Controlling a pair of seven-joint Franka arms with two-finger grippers.
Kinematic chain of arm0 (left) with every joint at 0, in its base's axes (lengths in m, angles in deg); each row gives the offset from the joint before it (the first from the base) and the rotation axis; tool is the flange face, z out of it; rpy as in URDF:
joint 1: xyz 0 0 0.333 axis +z
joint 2: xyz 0 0 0 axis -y
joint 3: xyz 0 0 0.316 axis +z
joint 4: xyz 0.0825 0 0 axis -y
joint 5: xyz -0.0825 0 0.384 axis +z
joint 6: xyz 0 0 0 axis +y
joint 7: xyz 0.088 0 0 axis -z
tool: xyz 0 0 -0.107 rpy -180 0 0
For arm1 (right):
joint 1: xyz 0 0 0.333 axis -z
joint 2: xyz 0 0 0 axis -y
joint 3: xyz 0 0 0.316 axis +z
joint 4: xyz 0.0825 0 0 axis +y
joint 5: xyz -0.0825 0 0.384 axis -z
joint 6: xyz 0 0 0 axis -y
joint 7: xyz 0.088 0 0 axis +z
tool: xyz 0 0 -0.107 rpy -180 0 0
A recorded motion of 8 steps. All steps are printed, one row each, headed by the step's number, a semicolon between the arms.
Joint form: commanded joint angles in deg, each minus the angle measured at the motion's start. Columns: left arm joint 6, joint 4, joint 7, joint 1, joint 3, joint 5, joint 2; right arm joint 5, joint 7, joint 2, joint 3, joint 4, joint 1, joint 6.
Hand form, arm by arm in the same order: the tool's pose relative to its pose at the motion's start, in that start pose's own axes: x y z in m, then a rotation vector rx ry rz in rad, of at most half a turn. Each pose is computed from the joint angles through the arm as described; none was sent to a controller.
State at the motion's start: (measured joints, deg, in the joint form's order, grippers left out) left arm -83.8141 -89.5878 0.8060 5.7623 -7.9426 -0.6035 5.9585; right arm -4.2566 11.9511 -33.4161 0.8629 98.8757 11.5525 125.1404
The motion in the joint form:
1: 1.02 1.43 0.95 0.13 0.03 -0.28 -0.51; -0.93 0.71 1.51 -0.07 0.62 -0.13 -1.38
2: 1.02 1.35 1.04 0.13 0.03 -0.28 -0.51; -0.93 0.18 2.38 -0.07 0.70 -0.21 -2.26
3: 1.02 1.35 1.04 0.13 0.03 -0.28 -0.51; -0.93 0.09 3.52 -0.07 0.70 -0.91 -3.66
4: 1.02 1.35 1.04 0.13 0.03 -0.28 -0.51; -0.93 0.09 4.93 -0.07 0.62 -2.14 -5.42
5: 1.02 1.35 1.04 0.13 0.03 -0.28 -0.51; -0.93 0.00 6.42 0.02 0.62 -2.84 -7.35
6: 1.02 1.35 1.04 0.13 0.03 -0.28 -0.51; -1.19 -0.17 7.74 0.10 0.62 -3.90 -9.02
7: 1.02 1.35 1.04 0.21 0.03 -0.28 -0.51; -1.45 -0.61 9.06 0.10 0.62 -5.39 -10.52
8: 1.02 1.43 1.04 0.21 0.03 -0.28 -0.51; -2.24 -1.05 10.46 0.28 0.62 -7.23 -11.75
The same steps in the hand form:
1: 0.0006 -0.0012 -0.0054 -0.0061 -0.0015 0.0147; -0.0047 -0.0032 -0.0103 0.0145 -0.0057 -0.0056
2: 0.0006 -0.0012 -0.0048 -0.0062 -0.0029 0.0162; -0.0064 -0.0051 -0.0183 0.0151 -0.0074 0.0012
3: 0.0006 -0.0012 -0.0048 -0.0062 -0.0029 0.0162; -0.0078 -0.0145 -0.0286 0.0154 -0.0129 -0.0110
4: 0.0006 -0.0012 -0.0048 -0.0062 -0.0029 0.0162; -0.0092 -0.0301 -0.0416 0.0147 -0.0195 -0.0344
5: 0.0006 -0.0012 -0.0048 -0.0062 -0.0029 0.0162; -0.0126 -0.0408 -0.0548 0.0160 -0.0282 -0.0486
6: 0.0006 -0.0012 -0.0048 -0.0062 -0.0029 0.0162; -0.0154 -0.0555 -0.0662 0.0198 -0.0354 -0.0651
7: 0.0006 -0.0019 -0.0048 -0.0062 -0.0029 0.0148; -0.0182 -0.0740 -0.0773 0.0216 -0.0406 -0.0832
8: 0.0006 -0.0019 -0.0054 -0.0061 -0.0015 0.0149; -0.0212 -0.0987 -0.0892 0.0309 -0.0396 -0.1068

